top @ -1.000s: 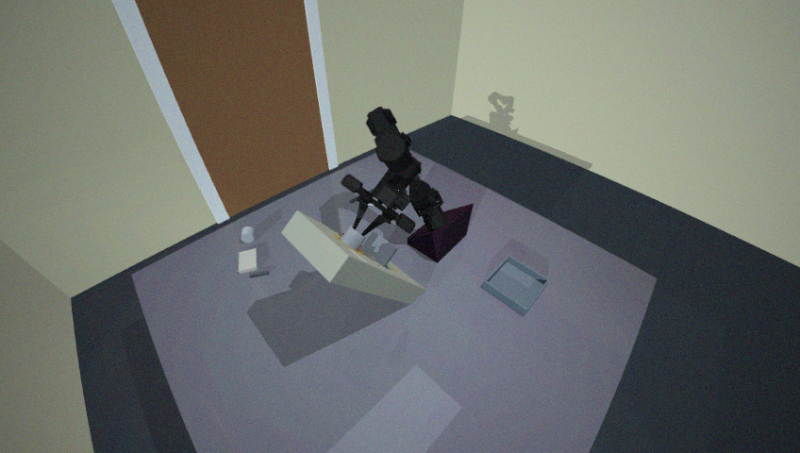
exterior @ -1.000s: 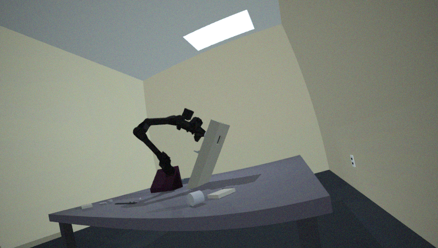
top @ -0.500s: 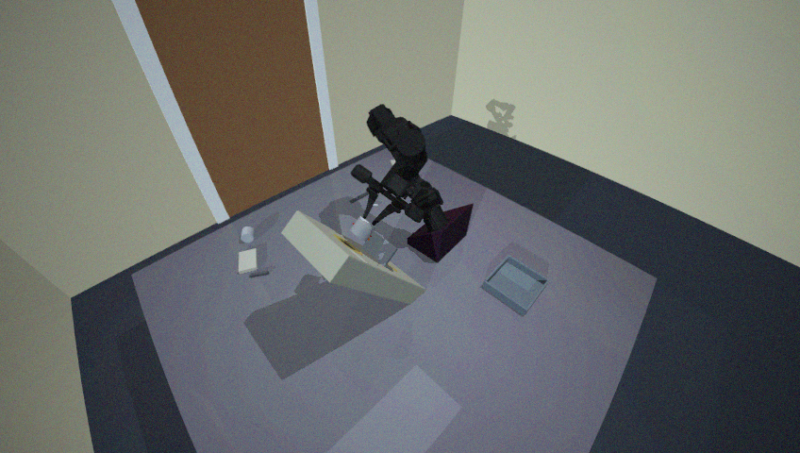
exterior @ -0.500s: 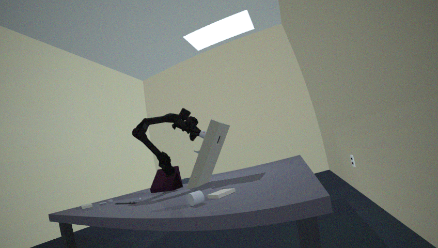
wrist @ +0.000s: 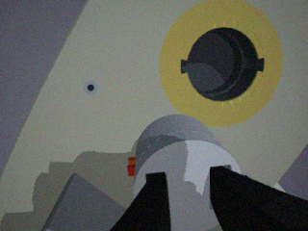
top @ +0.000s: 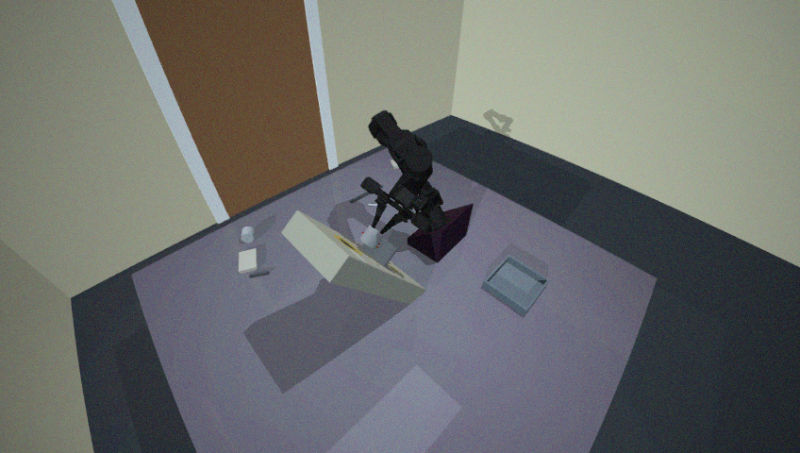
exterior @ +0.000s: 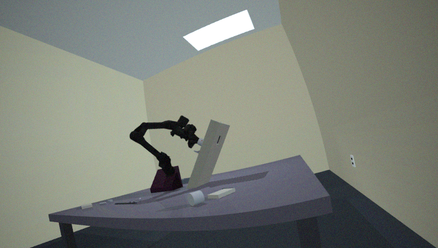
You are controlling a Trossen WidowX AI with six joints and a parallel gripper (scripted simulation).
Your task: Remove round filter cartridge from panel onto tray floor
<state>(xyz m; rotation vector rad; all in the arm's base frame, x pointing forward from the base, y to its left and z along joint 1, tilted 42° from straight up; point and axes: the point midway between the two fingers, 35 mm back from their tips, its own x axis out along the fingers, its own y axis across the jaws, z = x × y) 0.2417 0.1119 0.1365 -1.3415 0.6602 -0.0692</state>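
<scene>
The round filter cartridge lies 1 cm below my gripper tip and 1 cm ahead of it. Round my gripper tip: grey shelf 9 cm below, 1 cm behind; then dark rod 34 cm to the right, 26 cm below, 21 cm ahead; then tray 31 cm behind, 29 cm to the left, 26 cm below.
</scene>
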